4 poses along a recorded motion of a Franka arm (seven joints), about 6.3 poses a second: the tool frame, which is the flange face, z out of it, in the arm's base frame.
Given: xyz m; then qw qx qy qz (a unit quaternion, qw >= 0).
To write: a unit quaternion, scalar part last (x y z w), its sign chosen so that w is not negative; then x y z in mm. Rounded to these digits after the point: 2 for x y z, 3 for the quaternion.
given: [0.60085 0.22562 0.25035 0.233 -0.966 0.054 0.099]
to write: [-0.966 0.054 0.099 0.233 600.85 225.62 250.35]
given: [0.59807 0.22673 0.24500 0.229 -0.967 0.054 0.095]
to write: [-0.967 0.054 0.095 0.229 598.07 226.73 245.00]
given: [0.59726 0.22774 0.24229 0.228 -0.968 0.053 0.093]
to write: [-0.968 0.053 0.093 0.228 597.26 227.74 242.29]
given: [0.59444 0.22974 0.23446 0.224 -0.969 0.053 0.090]
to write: [-0.969 0.053 0.090 0.224 594.44 229.74 234.46]
